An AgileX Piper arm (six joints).
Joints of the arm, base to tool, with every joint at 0 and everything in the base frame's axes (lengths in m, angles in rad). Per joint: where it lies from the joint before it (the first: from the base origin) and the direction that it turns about. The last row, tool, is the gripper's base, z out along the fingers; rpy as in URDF.
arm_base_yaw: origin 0 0 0.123 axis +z
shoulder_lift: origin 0 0 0 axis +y
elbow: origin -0.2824 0 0.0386 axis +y
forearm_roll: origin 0.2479 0 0.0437 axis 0.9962 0 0.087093
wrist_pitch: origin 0 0 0 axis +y
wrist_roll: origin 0.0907 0 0.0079 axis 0.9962 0 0.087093
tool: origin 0 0 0 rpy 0 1.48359 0
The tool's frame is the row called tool.
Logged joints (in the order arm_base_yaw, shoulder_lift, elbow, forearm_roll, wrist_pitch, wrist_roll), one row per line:
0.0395 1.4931 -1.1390 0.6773 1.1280 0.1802
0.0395 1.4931 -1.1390 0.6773 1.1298 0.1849
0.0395 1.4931 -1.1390 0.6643 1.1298 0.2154
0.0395 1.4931 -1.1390 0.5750 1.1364 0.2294
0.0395 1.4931 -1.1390 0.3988 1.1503 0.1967
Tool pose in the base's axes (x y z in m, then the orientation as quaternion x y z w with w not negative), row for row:
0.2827 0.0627 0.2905 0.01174 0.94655 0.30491 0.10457
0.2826 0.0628 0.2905 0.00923 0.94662 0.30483 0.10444
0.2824 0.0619 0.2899 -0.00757 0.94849 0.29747 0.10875
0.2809 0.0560 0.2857 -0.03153 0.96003 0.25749 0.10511
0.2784 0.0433 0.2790 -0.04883 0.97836 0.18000 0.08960
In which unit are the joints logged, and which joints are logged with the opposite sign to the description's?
The joints are logged in radians. Opposite sign: wrist_roll.
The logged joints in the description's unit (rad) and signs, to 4 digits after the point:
0.0395 1.4931 -1.1390 0.6773 1.1280 -0.1802
0.0395 1.4931 -1.1390 0.6773 1.1298 -0.1849
0.0395 1.4931 -1.1390 0.6643 1.1298 -0.2154
0.0395 1.4931 -1.1390 0.5750 1.1364 -0.2294
0.0395 1.4931 -1.1390 0.3988 1.1503 -0.1967

